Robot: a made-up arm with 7 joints.
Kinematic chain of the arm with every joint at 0, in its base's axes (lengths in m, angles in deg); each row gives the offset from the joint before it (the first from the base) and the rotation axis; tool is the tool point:
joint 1: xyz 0 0 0.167 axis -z
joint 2: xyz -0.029 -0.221 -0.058 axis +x
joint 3: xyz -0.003 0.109 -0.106 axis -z
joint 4: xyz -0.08 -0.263 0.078 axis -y
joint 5: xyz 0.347 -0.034 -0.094 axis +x
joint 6: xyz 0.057 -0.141 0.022 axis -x
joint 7: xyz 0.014 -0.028 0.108 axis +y
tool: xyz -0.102 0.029 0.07
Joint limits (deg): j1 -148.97..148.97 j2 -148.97..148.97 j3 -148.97..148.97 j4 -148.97..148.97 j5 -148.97..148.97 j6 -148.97..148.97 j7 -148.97..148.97
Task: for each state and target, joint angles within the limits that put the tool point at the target. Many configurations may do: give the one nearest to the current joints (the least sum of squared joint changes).
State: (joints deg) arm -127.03 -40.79 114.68 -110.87 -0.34 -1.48 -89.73
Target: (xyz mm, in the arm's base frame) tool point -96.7 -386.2 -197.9
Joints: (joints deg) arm -131.15 0.25 126.80 -116.95 -13.49 3.97 -72.31
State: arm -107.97 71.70 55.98 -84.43 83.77 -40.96 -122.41
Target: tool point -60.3 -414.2 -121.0
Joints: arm -112.28 63.34 46.21 -69.02 84.67 -41.35 -120.96
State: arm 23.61 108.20 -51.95 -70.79 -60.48 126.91 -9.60
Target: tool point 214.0 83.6 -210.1
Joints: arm 15.61 87.63 -49.83 -82.39 -57.07 145.80 8.99
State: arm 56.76 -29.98 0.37 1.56 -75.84 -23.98 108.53
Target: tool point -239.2 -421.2 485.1
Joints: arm 61.13 -20.99 14.86 12.11 -51.24 -41.09 110.29
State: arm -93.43 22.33 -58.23 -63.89 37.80 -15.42 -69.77
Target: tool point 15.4 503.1 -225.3
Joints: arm -120.85 3.56 -67.66 -55.36 30.71 -22.47 -49.17
